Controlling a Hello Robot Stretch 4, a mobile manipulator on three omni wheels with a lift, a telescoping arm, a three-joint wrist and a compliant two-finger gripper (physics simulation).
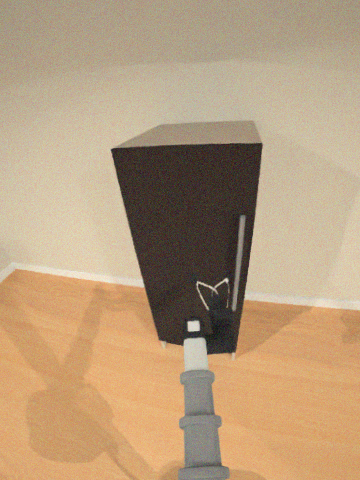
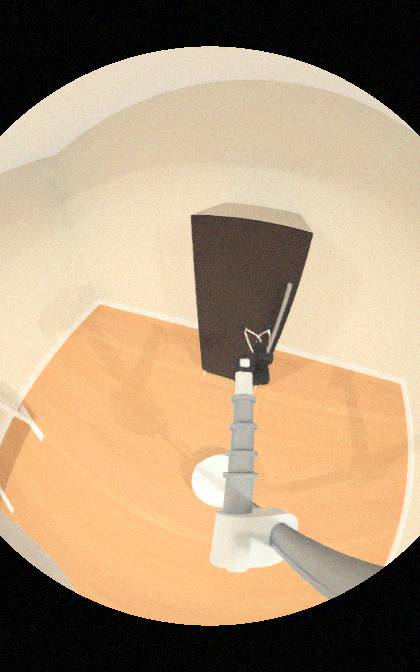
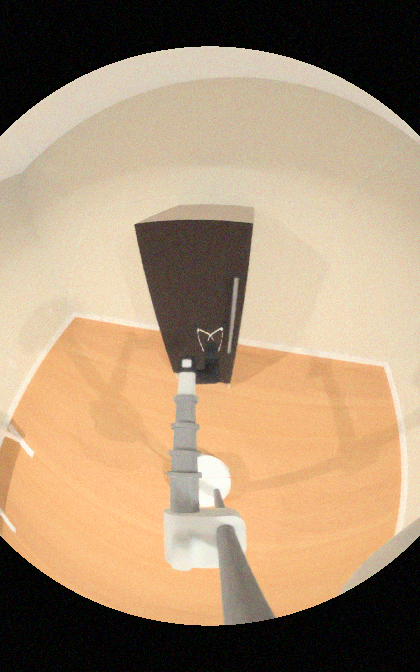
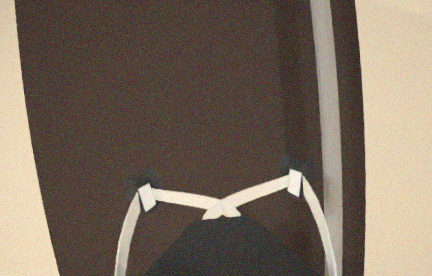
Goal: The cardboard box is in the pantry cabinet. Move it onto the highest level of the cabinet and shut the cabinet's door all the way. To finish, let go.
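Places are measured from the robot's base along level axes (x ahead, y left, z up), in metres.
Where they show: gripper, fingertip midpoint: (image 1: 210, 273) (image 4: 219, 175).
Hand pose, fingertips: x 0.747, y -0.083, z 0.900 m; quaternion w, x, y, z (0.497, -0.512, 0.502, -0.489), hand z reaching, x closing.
Note:
After its pixels a point has its place.
The tall pantry cabinet (image 1: 210, 134) {x 1.016, y -0.123, z 1.373 m} (image 2: 265, 212) (image 3: 215, 213) stands against the wall. Its dark door (image 1: 185, 210) {x 0.858, y -0.003, z 1.132 m} (image 2: 240, 270) (image 3: 195, 270) (image 4: 150, 100) {x 0.860, y 0.005, z 0.984 m} covers the front and looks shut; no gap shows at its edges. The long grey handle (image 1: 239, 260) {x 0.756, y -0.199, z 0.947 m} (image 2: 281, 315) (image 3: 233, 315) (image 4: 327, 110) {x 0.757, y -0.195, z 0.951 m} runs upright near the door's right edge. My gripper (image 1: 212, 282) (image 2: 257, 330) (image 3: 210, 329) (image 4: 219, 175) {x 0.747, y -0.083, z 0.900 m} is open and empty in front of the lower door, with both fingertips left of the handle. The cardboard box does not show; the inside of the cabinet is hidden.
My extended arm (image 1: 199, 400) {x 0.258, y -0.002, z 1.016 m} (image 2: 242, 440) (image 3: 185, 440) reaches over the wooden floor (image 1: 300, 400) {x 0.526, y -0.613, z -0.027 m} (image 2: 320, 430) (image 3: 280, 425) to the cabinet. Part of a white-legged piece of furniture (image 2: 31, 424) (image 3: 21, 440) shows at the left edge. Walls stand behind and at both sides.

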